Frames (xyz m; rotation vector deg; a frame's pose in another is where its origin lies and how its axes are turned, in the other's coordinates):
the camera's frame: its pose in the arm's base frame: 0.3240 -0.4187 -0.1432 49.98 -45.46 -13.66
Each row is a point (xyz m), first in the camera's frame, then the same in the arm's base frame.
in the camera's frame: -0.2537 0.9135 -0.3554
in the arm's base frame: 0.2879 0.4995 0.2819
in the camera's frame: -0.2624 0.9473 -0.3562
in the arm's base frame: 0.2783 0.5259 0.3027
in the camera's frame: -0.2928 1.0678 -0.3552
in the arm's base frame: 0.2418 0.6171 0.3788
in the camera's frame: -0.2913 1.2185 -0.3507
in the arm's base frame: 0.2214 0.7099 0.4959
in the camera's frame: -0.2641 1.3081 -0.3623
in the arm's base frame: 0.2377 0.7605 0.5738
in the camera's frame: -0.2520 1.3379 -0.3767
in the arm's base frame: 0.2527 0.7822 0.5972
